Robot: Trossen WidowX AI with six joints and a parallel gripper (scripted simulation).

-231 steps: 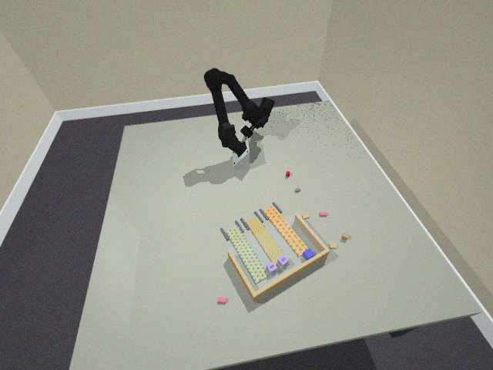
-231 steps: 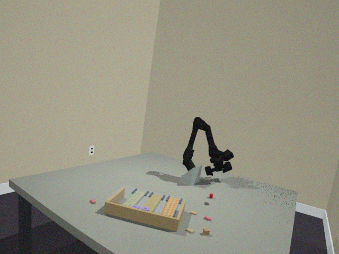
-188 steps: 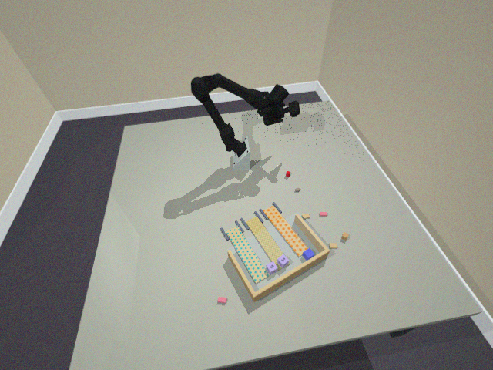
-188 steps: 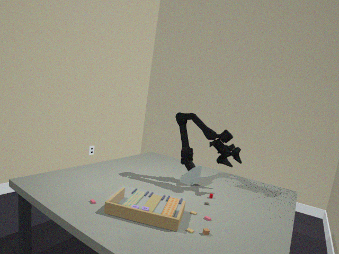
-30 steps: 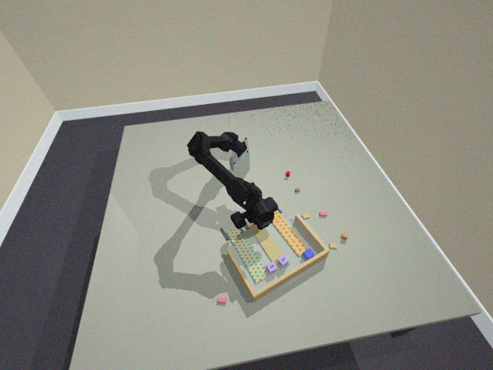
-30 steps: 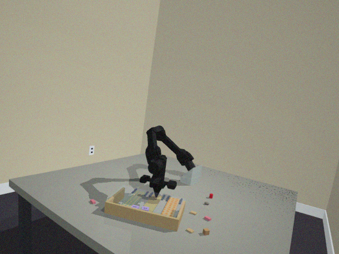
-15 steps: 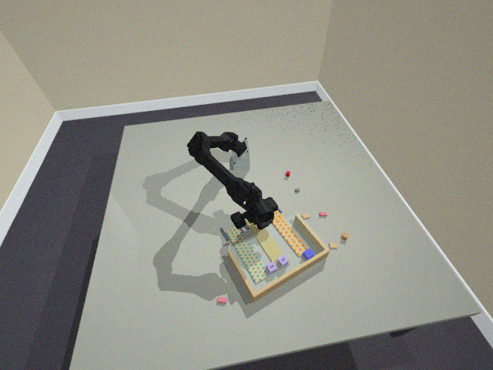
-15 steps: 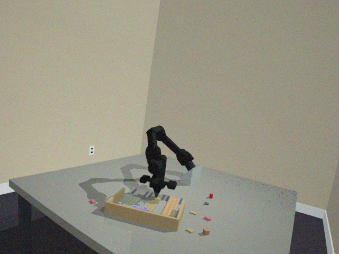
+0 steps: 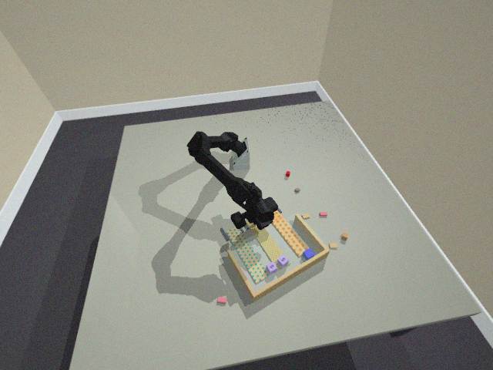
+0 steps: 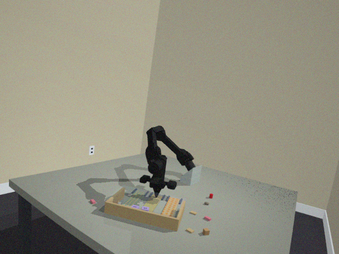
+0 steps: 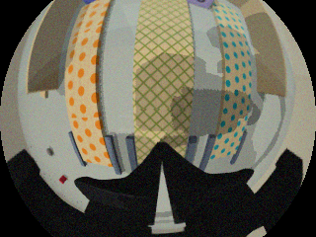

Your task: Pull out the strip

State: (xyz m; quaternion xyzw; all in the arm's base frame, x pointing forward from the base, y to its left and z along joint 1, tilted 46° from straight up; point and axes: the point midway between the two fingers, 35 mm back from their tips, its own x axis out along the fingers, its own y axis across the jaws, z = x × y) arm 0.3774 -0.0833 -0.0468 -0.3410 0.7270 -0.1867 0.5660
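My gripper tip is now 9 cm short of the yellow checked strip and 3 cm to the right of it. Also, from my gripper tip: grey lump: 13 cm behind, 23 cm to the left; red cylinder: 24 cm behind, 22 cm to the left, 1 cm above; tan piece: 14 cm ahead, 33 cm to the left.
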